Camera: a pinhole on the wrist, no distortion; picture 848 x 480 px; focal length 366.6 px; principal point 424.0 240.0 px. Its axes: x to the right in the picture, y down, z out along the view. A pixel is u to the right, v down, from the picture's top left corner.
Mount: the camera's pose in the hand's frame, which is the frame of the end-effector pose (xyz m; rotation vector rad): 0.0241 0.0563 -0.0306 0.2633 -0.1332 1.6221
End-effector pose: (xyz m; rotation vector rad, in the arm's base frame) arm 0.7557 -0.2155 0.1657 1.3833 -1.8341 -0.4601
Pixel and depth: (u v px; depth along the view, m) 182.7 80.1 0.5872
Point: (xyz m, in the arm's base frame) 0.6850 -0.7599 -0.2759
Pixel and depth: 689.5 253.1 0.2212
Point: 0.4826 -0.2238 0.1415
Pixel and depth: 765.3 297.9 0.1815
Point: 0.5006 -0.1897 0.1659
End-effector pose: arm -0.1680 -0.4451 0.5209 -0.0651 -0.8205 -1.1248
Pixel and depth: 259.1 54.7 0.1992
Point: -0.2731 -0.5337 0.6795
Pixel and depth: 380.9 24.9 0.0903
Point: -0.1576 -0.4763 0.6182
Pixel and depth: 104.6 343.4 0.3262
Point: -0.5421 -0.4710 0.5577
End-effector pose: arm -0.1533 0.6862 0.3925 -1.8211 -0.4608 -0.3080
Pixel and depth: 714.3 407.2 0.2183
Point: -0.1408 0.8563 0.1584
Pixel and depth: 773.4 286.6 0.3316
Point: -0.0380 0.9717 0.0455
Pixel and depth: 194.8 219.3 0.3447
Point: -0.1919 0.9939 0.5577
